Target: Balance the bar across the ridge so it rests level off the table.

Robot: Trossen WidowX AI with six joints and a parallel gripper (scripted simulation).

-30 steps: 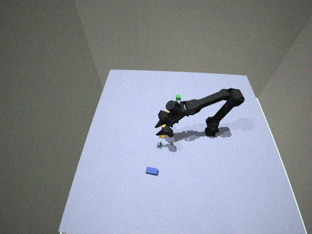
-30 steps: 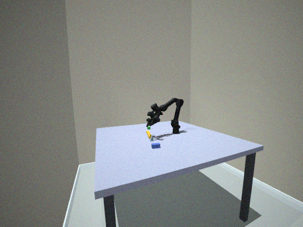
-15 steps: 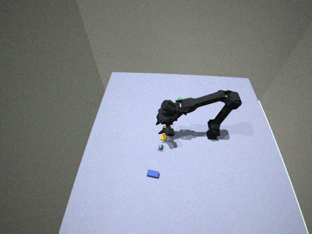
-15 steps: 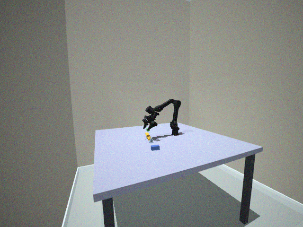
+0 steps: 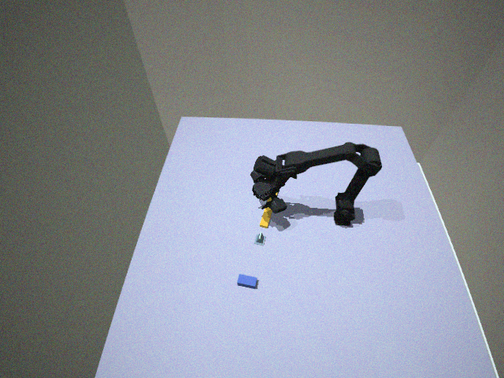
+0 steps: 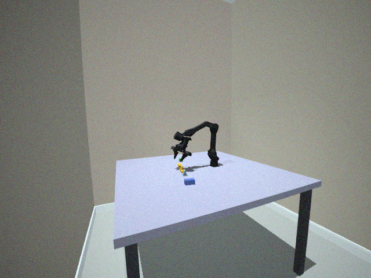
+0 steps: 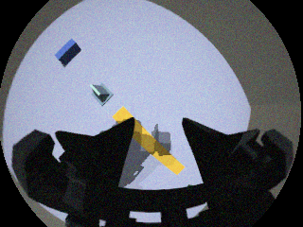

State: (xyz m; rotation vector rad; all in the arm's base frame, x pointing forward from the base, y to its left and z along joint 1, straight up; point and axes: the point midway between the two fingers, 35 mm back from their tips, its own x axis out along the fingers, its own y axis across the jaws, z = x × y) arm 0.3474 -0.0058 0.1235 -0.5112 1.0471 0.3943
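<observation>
My gripper tip is 80 mm above the bar, 60 mm to the left of it and 50 mm past it. The rest, counted from my gripper tip: small green cube 300 mm to the right, 150 mm behind, 80 mm below; blue block 300 mm to the left, 80 mm below, 20 mm ahead.
</observation>
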